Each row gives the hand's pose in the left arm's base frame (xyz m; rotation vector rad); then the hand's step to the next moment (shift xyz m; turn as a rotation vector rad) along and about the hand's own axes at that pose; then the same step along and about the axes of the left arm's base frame.
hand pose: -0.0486 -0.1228 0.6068 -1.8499 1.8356 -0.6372
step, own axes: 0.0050 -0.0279 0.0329 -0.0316 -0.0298 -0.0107
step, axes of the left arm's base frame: 0.0422 -0.0048 -0.0088 0.0168 0.0319 0.0265
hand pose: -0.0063 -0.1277 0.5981 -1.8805 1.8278 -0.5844
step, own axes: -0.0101 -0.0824 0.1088 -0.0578 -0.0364 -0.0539
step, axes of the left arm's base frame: 0.1302 0.0146 -0.0394 -0.0041 0.0571 0.0656
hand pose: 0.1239 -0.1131 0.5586 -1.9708 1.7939 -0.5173
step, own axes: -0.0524 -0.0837 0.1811 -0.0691 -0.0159 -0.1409
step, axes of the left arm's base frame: 0.1624 0.0694 -0.1065 -0.0691 0.0615 0.1277
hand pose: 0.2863 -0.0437 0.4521 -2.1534 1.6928 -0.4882
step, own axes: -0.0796 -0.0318 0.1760 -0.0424 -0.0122 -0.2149
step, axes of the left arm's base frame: 0.0932 0.0960 -0.1429 -0.1016 0.0299 0.1921
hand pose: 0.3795 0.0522 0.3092 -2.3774 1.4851 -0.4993
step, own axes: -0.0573 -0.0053 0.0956 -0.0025 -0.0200 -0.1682
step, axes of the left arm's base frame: 0.0228 0.0600 -0.0913 -0.0586 0.0001 0.1589
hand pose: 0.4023 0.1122 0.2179 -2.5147 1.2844 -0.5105
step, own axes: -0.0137 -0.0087 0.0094 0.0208 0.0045 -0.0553
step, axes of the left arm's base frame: 0.0028 0.0169 -0.0076 -0.0155 -0.0240 0.0519
